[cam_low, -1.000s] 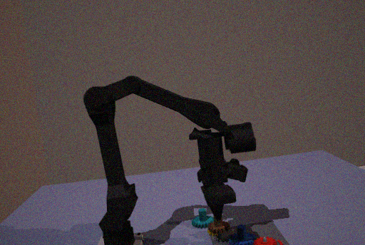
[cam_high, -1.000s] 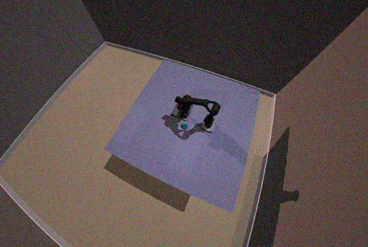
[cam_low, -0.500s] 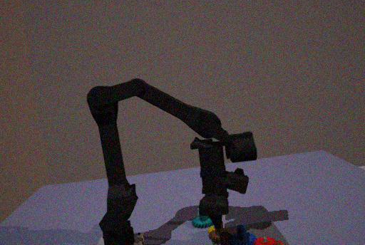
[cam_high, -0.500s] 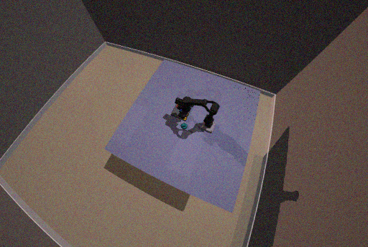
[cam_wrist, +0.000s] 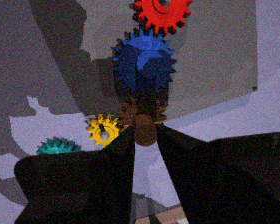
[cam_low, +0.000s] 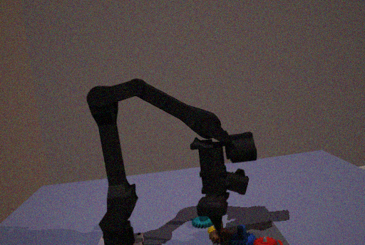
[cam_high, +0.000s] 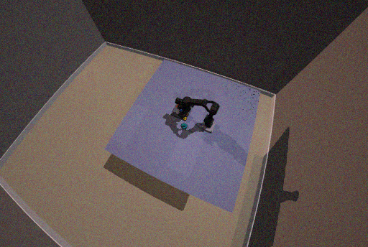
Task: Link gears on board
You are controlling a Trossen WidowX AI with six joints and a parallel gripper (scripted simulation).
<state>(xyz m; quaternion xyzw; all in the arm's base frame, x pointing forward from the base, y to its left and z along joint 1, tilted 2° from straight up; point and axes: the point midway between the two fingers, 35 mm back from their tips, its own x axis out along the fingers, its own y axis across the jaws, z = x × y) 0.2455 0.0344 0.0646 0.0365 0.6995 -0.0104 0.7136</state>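
The yellow gear lies 10 mm behind my gripper tip, 40 mm to the left of it and 30 mm below it. Also, from my gripper tip: red gear: 100 mm ahead, 30 mm to the right, 30 mm below; then blue gear: 50 mm ahead, 10 mm to the right, 20 mm below; then brown gear: 10 mm below.
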